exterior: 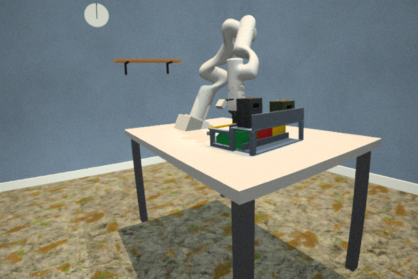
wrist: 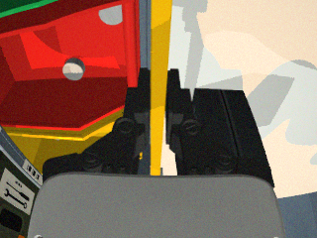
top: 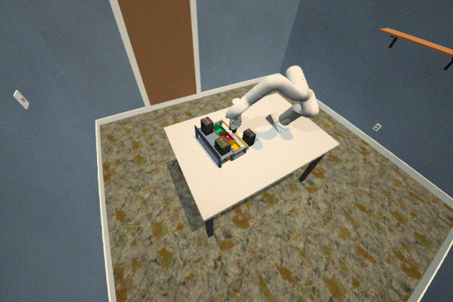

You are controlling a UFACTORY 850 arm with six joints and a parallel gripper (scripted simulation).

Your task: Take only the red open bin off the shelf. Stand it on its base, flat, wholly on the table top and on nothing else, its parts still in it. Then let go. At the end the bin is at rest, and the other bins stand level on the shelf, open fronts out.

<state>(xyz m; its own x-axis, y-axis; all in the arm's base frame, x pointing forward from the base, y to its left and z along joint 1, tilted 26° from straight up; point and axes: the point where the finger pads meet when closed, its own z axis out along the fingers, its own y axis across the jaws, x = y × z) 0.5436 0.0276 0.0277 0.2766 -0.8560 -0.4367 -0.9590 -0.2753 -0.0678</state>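
The red bin lies 10 cm ahead of my hand, 6 cm below it and 3 cm to the left of it. From my hand the other things lie so: green bin: 13 cm ahead, 8 cm to the right, 6 cm below; black box: 10 cm behind, 9 cm to the left, 3 cm below; thin yellow rod: 2 cm below.
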